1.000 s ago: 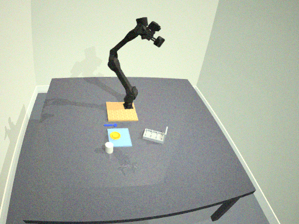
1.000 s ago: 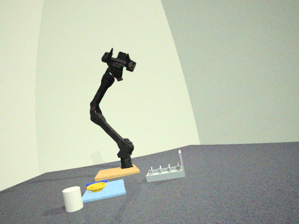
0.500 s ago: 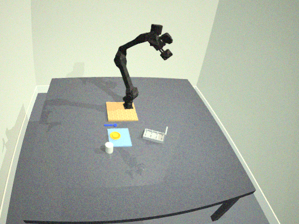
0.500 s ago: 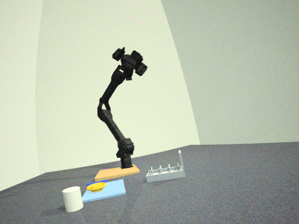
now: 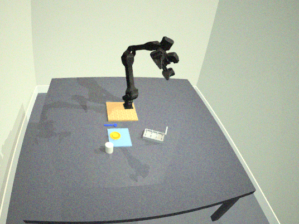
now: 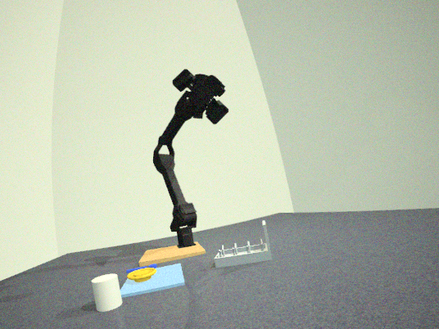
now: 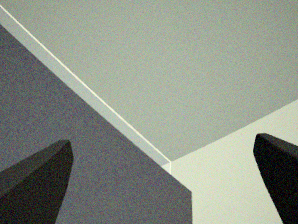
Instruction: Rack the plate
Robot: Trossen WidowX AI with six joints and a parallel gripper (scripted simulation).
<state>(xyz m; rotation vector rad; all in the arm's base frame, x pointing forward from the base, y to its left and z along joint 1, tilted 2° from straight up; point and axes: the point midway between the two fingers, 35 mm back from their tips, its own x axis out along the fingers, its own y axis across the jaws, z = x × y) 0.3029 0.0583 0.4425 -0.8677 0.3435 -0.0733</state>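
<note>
Now: the yellow plate 4 cm behind my gripper tip, 21 cm to the right of it and 43 cm below it. From my gripper tip the other things lie so: grey dish rack: 1 cm behind, 3 cm to the left, 42 cm below; then light blue mat: 4 cm behind, 18 cm to the right, 44 cm below; then white cup: 6 cm ahead, 26 cm to the right, 42 cm below.
</note>
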